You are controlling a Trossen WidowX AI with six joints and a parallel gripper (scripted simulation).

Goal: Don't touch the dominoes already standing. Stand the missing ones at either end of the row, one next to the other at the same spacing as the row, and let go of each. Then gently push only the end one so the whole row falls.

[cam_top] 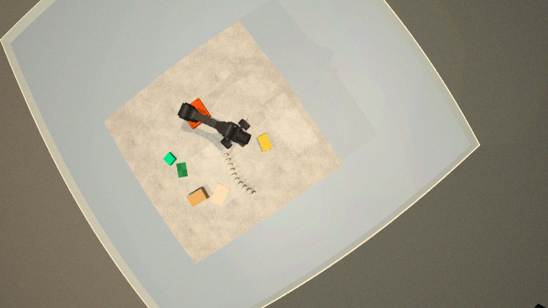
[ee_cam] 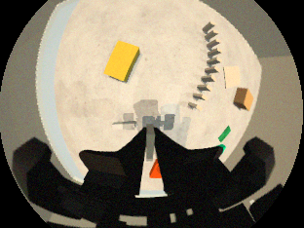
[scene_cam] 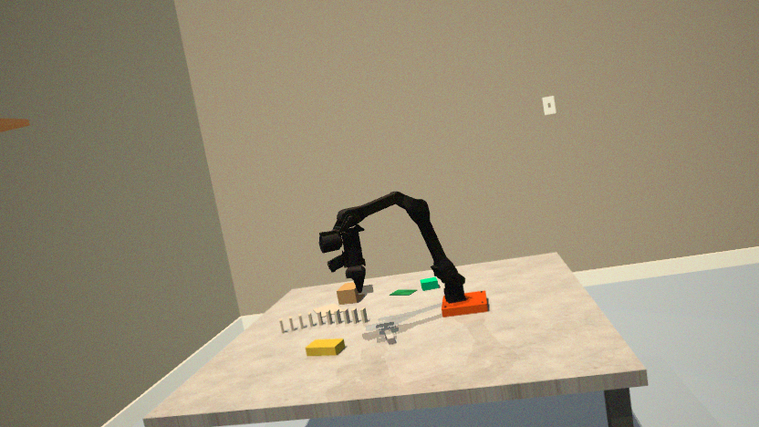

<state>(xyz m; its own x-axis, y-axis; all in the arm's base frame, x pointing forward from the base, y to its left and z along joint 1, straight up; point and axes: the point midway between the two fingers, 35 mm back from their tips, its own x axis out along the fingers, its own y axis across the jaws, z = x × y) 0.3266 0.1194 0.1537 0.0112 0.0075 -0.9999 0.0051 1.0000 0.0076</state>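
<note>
The yellow block is 140 mm below my gripper tip, 140 mm ahead of it and 80 mm to the left of it. Also, from my gripper tip: cream flat tile (400 mm to the right, 160 mm ahead, 150 mm below); green flat tile (460 mm to the right, 150 mm below, 150 mm behind); tan box (510 mm to the right, 120 mm below, 70 mm ahead).
</note>
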